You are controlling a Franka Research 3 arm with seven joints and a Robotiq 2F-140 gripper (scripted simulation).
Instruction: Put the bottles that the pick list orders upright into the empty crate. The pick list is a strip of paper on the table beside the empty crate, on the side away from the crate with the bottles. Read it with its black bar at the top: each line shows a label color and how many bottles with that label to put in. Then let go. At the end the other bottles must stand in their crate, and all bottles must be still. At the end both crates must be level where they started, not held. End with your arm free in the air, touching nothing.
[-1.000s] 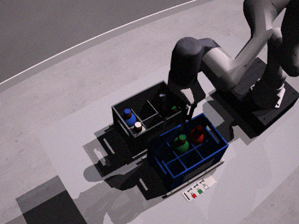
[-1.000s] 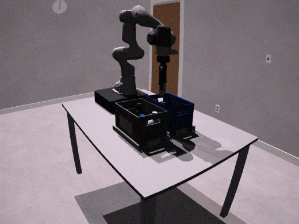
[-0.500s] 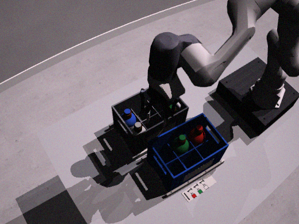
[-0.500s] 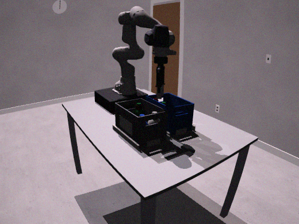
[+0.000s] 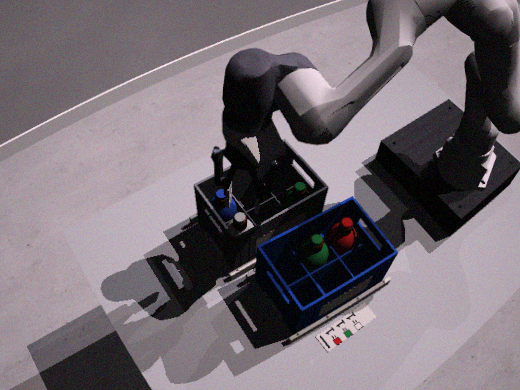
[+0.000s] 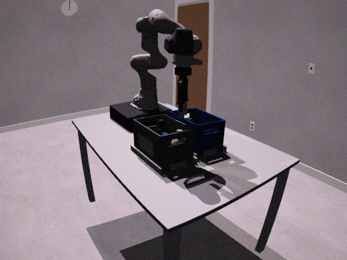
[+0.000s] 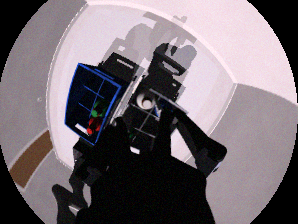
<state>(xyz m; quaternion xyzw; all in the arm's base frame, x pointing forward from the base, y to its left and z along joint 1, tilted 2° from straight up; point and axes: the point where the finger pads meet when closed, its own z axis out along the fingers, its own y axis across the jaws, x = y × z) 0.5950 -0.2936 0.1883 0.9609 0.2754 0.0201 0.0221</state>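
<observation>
Now: hand 170 mm above the white-labelled bottle and 10 mm to the left of it. From my hand the other things lie so: black crate (170 mm below, 100 mm behind, 30 mm to the right); then blue crate (200 mm to the left, 170 mm below, 80 mm behind); then blue-label bottle (170 mm below, 90 mm to the right, 20 mm behind).
</observation>
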